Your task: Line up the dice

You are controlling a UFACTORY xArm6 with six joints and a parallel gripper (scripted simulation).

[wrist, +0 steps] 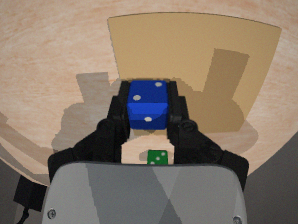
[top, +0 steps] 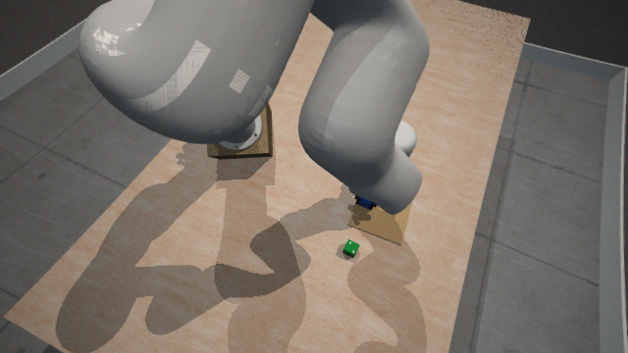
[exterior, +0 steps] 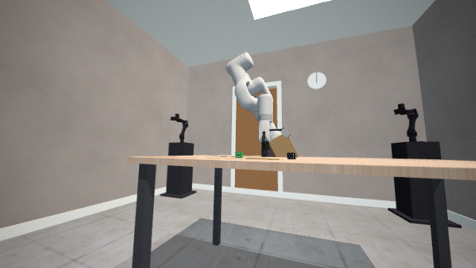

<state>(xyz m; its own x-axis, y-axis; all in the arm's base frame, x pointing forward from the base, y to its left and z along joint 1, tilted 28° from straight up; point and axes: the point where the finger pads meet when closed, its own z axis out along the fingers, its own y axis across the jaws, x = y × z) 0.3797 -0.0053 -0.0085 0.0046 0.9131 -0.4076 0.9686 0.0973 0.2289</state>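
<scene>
Right now my hand is 10 mm above the blue die. From my hand the other things lie so: tan mat 50 mm ahead, 30 mm below; green die 130 mm to the right, 20 mm below, 10 mm ahead; black die 120 mm to the left, 20 mm below.
</scene>
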